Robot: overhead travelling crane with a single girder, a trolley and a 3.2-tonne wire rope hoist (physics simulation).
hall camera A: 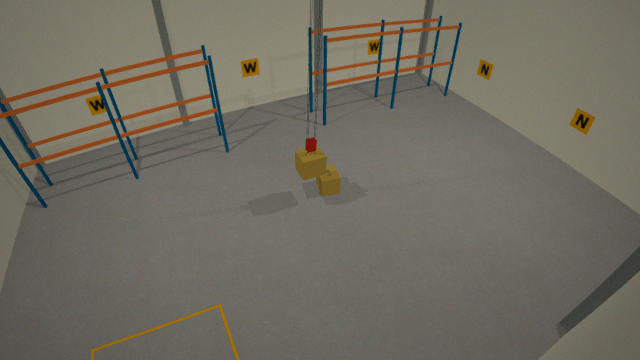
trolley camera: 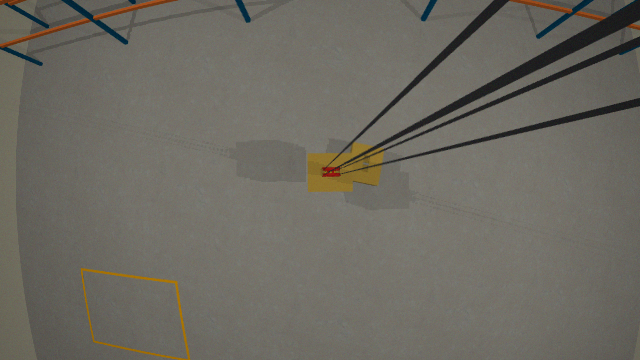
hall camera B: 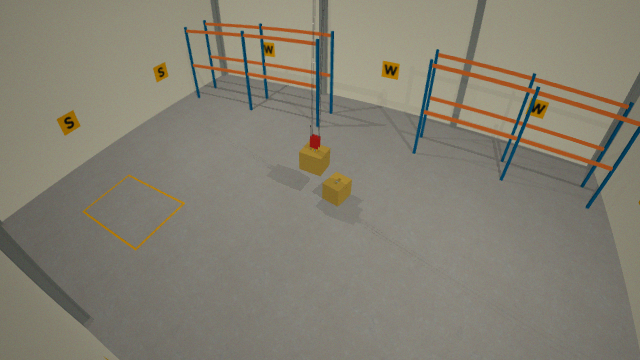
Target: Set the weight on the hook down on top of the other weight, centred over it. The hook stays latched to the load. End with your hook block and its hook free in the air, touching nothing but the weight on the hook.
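My hook block [hall camera A: 311, 145] [hall camera B: 315, 142] [trolley camera: 331, 172] is red and hangs on its ropes, with its hook latched to a yellow weight [hall camera A: 310, 166] [hall camera B: 313, 161] [trolley camera: 320, 183]. This weight hangs in the air, upright, apart from the floor. The other yellow weight [hall camera A: 329, 184] [hall camera B: 336, 190] [trolley camera: 371, 174] stands on the floor, with a small lug on top. In the trolley view the hung weight is to its left and covers its left edge; it is not centred over it. The hook itself is mostly hidden below the block.
A blue and orange rack [hall camera A: 118, 131] [hall camera B: 317, 82] stands at the left by the W wall, another rack [hall camera A: 325, 80] [hall camera B: 423, 106] at the right. A yellow floor outline [hall camera A: 156, 327] [hall camera B: 156, 189] [trolley camera: 129, 275] lies at the lower left of the trolley view. Shadows fall around the weights.
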